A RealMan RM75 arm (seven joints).
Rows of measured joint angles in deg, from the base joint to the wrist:
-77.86 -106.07 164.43 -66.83 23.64 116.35 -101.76
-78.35 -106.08 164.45 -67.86 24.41 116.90 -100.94
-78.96 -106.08 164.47 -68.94 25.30 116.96 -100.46
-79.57 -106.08 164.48 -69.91 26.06 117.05 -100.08
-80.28 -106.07 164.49 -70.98 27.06 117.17 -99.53
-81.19 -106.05 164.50 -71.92 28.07 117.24 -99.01
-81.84 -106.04 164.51 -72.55 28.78 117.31 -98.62
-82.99 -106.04 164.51 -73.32 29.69 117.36 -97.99
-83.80 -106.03 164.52 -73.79 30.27 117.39 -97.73
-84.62 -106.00 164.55 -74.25 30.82 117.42 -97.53
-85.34 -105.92 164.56 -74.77 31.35 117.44 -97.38
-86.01 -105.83 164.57 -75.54 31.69 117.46 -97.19
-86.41 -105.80 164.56 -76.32 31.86 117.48 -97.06
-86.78 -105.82 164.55 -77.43 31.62 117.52 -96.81
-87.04 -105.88 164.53 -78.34 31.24 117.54 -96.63
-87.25 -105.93 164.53 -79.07 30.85 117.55 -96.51
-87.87 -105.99 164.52 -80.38 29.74 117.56 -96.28
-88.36 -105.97 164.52 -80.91 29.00 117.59 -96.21
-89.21 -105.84 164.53 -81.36 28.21 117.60 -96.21
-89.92 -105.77 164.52 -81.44 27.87 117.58 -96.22
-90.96 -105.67 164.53 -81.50 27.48 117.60 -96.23
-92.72 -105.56 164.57 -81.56 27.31 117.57 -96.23
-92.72 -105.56 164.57 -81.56 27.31 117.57 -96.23
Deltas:
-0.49 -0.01 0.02 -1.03 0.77 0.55 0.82
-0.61 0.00 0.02 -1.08 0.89 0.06 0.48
-0.61 0.00 0.01 -0.97 0.76 0.09 0.38
-0.71 0.01 0.01 -1.07 1.00 0.12 0.55
-0.91 0.02 0.01 -0.94 1.01 0.07 0.52
-0.65 0.01 0.01 -0.63 0.71 0.07 0.39
-1.15 0.00 0.00 -0.77 0.91 0.05 0.63
-0.81 0.01 0.01 -0.47 0.58 0.03 0.26
-0.82 0.03 0.03 -0.46 0.55 0.03 0.20
-0.72 0.08 0.01 -0.52 0.53 0.02 0.15
-0.67 0.09 0.01 -0.77 0.34 0.02 0.19
-0.40 0.03 -0.01 -0.78 0.17 0.02 0.13
-0.37 -0.02 -0.01 -1.11 -0.24 0.04 0.25
-0.26 -0.06 -0.02 -0.91 -0.38 0.02 0.18
-0.21 -0.05 0.00 -0.73 -0.39 0.01 0.12
-0.62 -0.06 -0.01 -1.31 -1.11 0.01 0.23
-0.49 0.02 0.00 -0.53 -0.74 0.03 0.07
-0.85 0.13 0.01 -0.45 -0.79 0.01 0.00
-0.71 0.07 -0.01 -0.08 -0.34 -0.02 -0.01
-1.04 0.10 0.01 -0.06 -0.39 0.02 -0.01
-1.76 0.11 0.04 -0.06 -0.17 -0.03 0.00
0.00 0.00 0.00 0.00 0.00 0.00 0.00

